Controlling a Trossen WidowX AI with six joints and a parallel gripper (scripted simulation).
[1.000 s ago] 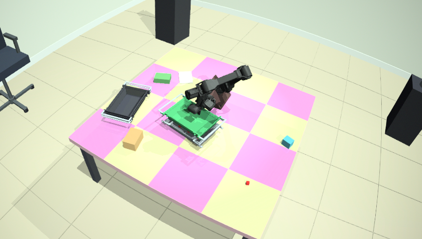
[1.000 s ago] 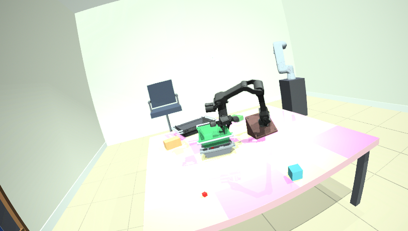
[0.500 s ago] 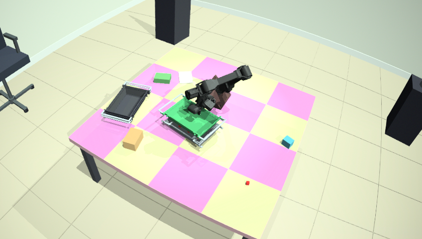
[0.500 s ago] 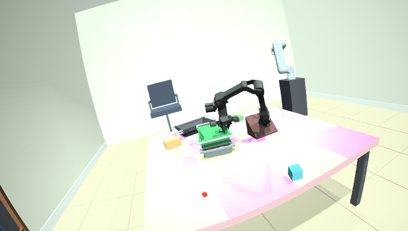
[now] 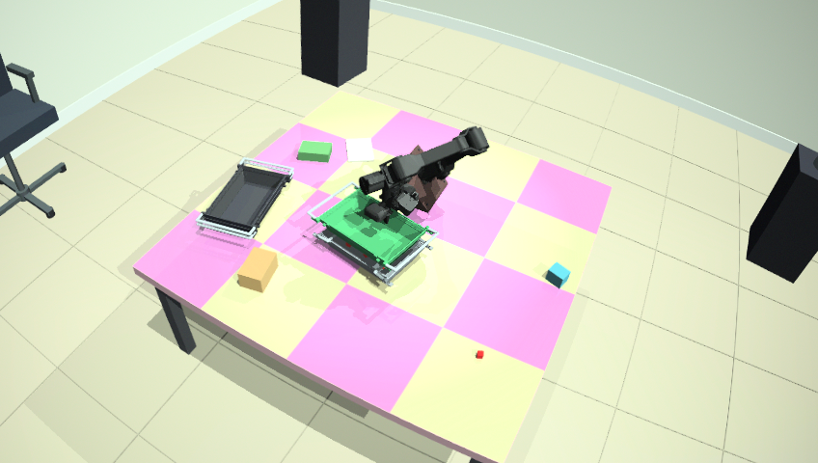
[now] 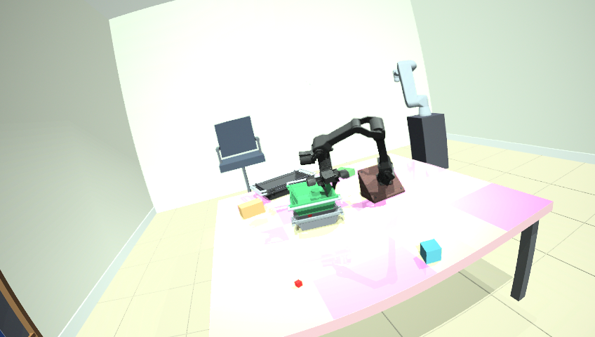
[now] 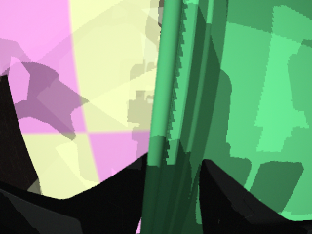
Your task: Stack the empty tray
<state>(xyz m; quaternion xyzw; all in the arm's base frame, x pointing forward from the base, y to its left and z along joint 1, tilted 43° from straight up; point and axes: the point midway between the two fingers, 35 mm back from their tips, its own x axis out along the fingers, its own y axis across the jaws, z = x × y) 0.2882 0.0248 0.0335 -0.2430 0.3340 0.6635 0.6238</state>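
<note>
Now: gripper tip 80 mm short of the green tray, 10 mm to the left of it and 30 mm below it. Round my gripper tip: tiny red cube (240 mm ahead, 470 mm to the left, 70 mm below); then orange block (380 mm ahead, 230 mm to the right, 50 mm below); then white card (340 mm behind, 370 mm to the right, 80 mm below).
</note>
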